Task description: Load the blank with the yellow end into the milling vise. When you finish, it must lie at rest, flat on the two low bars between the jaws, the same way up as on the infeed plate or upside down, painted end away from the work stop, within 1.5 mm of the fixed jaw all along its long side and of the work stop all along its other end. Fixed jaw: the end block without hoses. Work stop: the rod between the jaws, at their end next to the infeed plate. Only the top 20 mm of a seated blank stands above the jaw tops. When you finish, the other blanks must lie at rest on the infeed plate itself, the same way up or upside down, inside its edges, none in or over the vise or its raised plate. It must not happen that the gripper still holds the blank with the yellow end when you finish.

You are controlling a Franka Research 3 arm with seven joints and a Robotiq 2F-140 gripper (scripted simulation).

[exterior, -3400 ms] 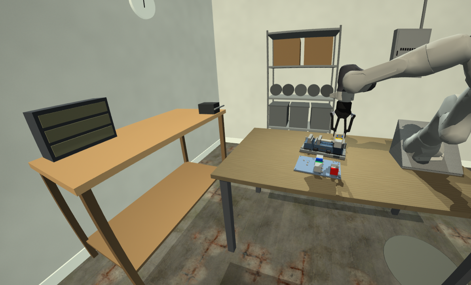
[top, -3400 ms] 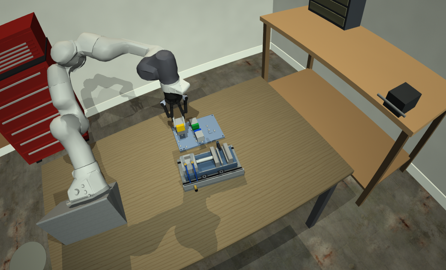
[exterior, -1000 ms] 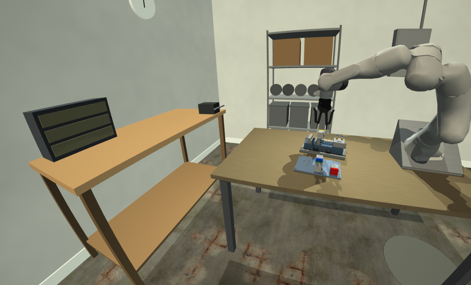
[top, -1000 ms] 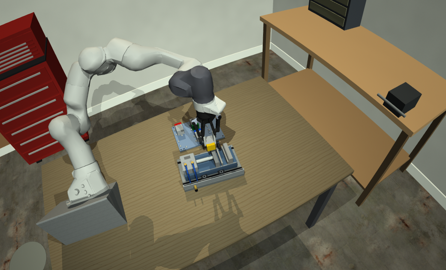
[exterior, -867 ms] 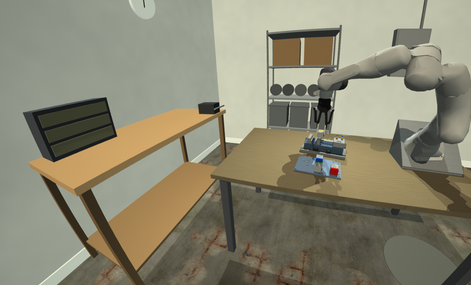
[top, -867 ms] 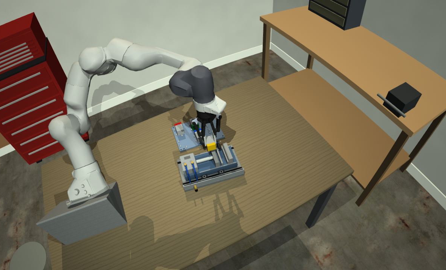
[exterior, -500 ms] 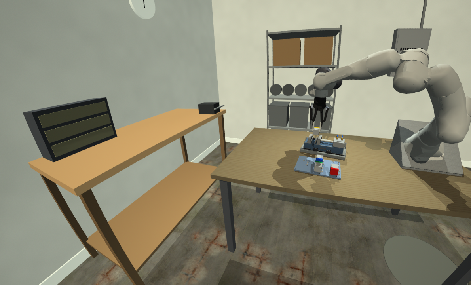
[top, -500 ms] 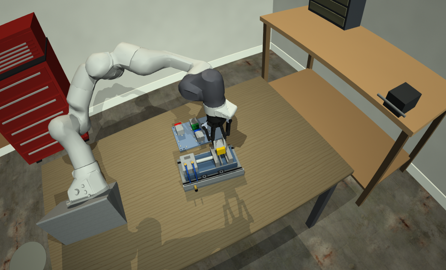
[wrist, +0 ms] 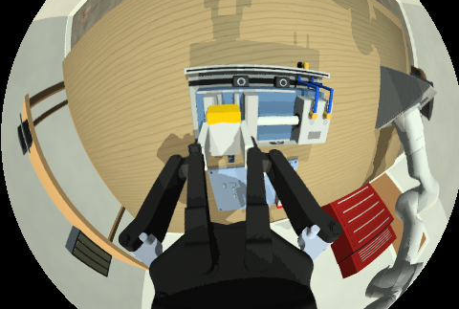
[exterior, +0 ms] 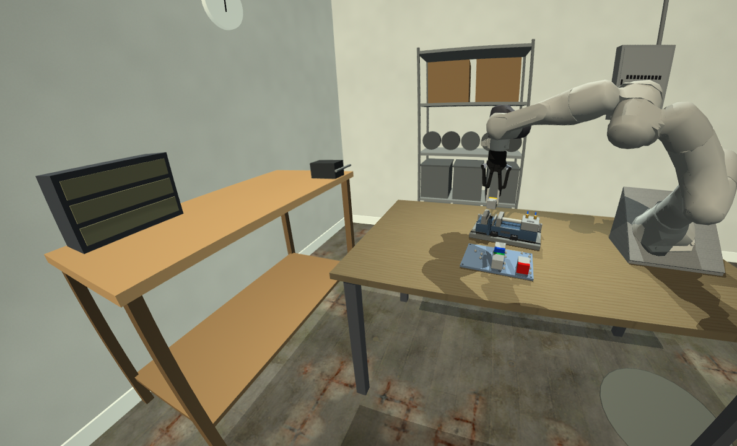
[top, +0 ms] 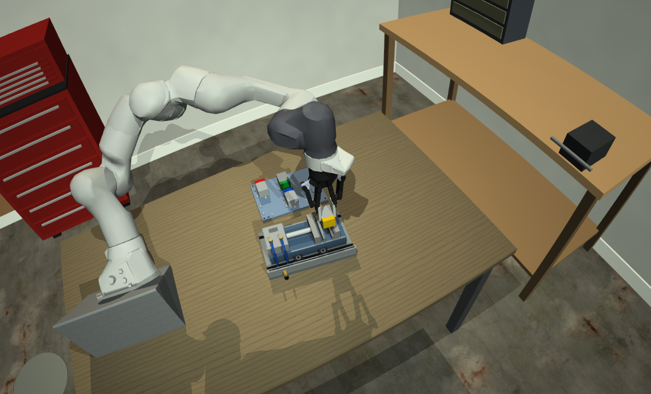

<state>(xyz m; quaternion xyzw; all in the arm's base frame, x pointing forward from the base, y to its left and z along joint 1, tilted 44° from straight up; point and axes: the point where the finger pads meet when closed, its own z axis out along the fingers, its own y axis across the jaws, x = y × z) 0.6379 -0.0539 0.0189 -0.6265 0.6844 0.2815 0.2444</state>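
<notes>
Now: the fixed jaw 10 cm below my hand, 2 cm ahead of it and 1 cm to the left of it. Also, from my hand: vise 14 cm below, 8 cm behind, 2 cm to the left; then hosed end block 17 cm behind, 10 cm below, 3 cm to the left; then work stop 9 cm below, 6 cm to the left.
</notes>
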